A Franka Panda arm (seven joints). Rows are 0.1 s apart.
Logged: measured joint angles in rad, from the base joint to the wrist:
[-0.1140, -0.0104, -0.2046, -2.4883, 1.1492, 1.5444, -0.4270]
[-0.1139, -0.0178, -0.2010, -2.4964, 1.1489, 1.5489, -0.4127]
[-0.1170, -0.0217, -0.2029, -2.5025, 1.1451, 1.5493, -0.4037]
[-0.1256, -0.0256, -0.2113, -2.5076, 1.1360, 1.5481, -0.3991]
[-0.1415, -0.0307, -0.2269, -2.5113, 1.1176, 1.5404, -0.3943]
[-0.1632, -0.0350, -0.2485, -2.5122, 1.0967, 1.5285, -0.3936]
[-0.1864, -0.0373, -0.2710, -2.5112, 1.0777, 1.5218, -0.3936]
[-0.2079, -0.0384, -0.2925, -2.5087, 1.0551, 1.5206, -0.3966]
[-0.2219, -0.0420, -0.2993, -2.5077, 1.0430, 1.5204, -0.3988]
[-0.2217, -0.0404, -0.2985, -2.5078, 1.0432, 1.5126, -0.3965]
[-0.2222, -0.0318, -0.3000, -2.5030, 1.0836, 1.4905, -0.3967]
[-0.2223, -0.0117, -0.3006, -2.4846, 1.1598, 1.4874, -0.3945]
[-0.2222, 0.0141, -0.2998, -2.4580, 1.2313, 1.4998, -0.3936]
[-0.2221, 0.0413, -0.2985, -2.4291, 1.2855, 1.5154, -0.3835]
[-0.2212, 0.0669, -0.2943, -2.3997, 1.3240, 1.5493, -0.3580]
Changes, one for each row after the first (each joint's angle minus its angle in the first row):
[0.0001, -0.0074, 0.0036, -0.0081, -0.0003, 0.0045, 0.0143]
[-0.0030, -0.0113, 0.0017, -0.0142, -0.0041, 0.0049, 0.0233]
[-0.0116, -0.0152, -0.0067, -0.0193, -0.0132, 0.0037, 0.0279]
[-0.0275, -0.0203, -0.0223, -0.0230, -0.0316, -0.0040, 0.0327]
[-0.0492, -0.0246, -0.0439, -0.0239, -0.0525, -0.0159, 0.0334]
[-0.0724, -0.0269, -0.0664, -0.0229, -0.0715, -0.0226, 0.0334]
[-0.0939, -0.0280, -0.0879, -0.0204, -0.0941, -0.0238, 0.0304]
[-0.1079, -0.0316, -0.0947, -0.0194, -0.1062, -0.0240, 0.0282]
[-0.1077, -0.0300, -0.0939, -0.0195, -0.1060, -0.0318, 0.0305]
[-0.1082, -0.0214, -0.0954, -0.0147, -0.0656, -0.0539, 0.0303]
[-0.1083, -0.0013, -0.0960, 0.0037, 0.0106, -0.0570, 0.0325]
[-0.1082, 0.0245, -0.0952, 0.0303, 0.0821, -0.0446, 0.0334]
[-0.1081, 0.0517, -0.0939, 0.0592, 0.1363, -0.0290, 0.0435]
[-0.1072, 0.0773, -0.0897, 0.0886, 0.1748, 0.0049, 0.0690]

